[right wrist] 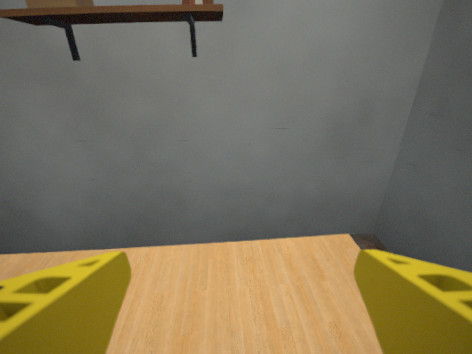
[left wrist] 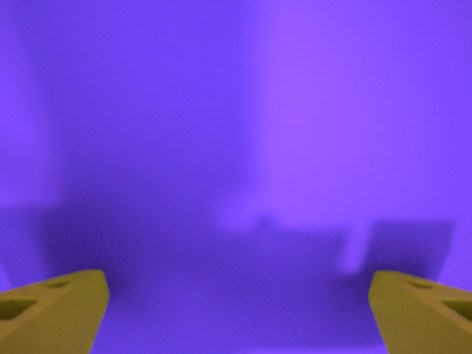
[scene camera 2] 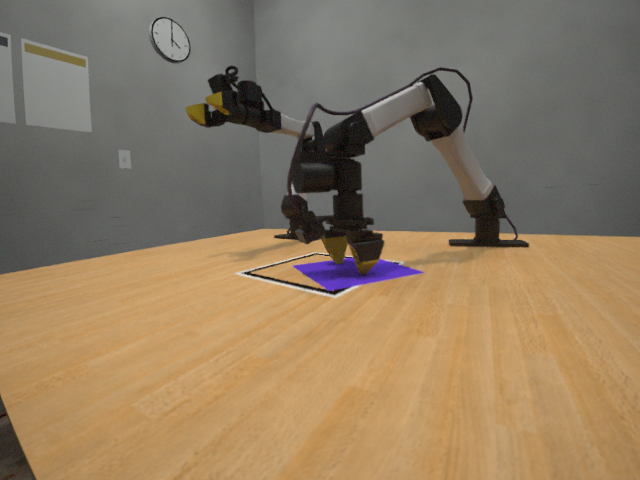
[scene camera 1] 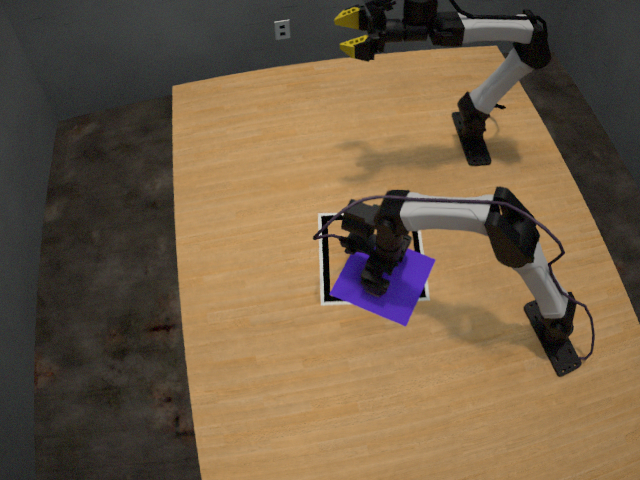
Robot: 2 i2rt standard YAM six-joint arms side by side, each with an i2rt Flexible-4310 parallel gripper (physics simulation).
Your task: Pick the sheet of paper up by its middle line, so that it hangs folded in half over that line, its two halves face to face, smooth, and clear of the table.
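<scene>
The purple sheet of paper (scene camera 1: 408,289) (scene camera 2: 392,271) (left wrist: 350,125) lies flat and unfolded on the table, turned at an angle and partly over a black-and-white square outline. My left gripper (scene camera 1: 385,268) (scene camera 2: 352,268) (left wrist: 239,283) points straight down over the middle of the sheet. Its fingers stand wide apart, with the tips at or very near the paper; contact is hard to tell. Nothing is pinched between them. The arm hides part of the sheet in scene camera 1. My right gripper (scene camera 1: 341,34) (scene camera 2: 201,105) (right wrist: 241,261) is open and empty, high above the table and far from the paper.
The square outline (scene camera 1: 323,258) (scene camera 2: 284,283) is marked on the wooden table (scene camera 1: 258,361) (scene camera 2: 206,387) (right wrist: 240,300). The left arm's cable loops beside its wrist. A wall shelf (right wrist: 125,15) shows in the right wrist view.
</scene>
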